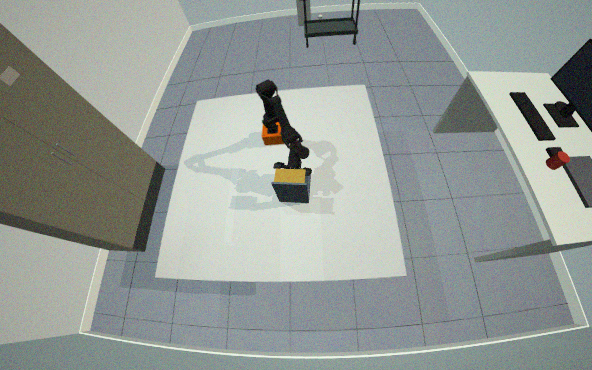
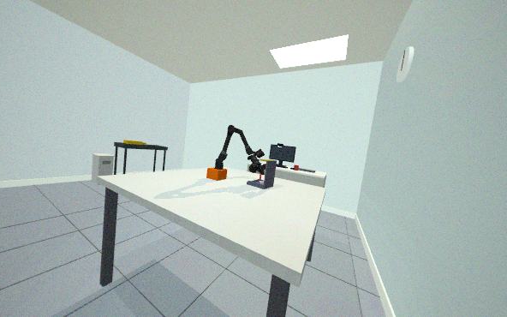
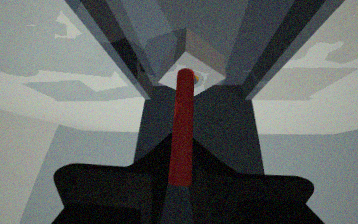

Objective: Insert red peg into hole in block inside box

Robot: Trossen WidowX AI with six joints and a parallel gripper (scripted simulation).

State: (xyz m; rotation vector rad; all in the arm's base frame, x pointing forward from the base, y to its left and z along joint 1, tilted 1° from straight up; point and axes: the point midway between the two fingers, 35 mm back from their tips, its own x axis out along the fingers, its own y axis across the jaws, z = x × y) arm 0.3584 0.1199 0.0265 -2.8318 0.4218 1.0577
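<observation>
My gripper tip is now 120 mm below the yellow roof, 10 mm to the right of it and 10 mm short of it. The rest, counted from my gripper tip: red peg 30 mm behind, 10 mm to the left, 10 mm below.
</observation>
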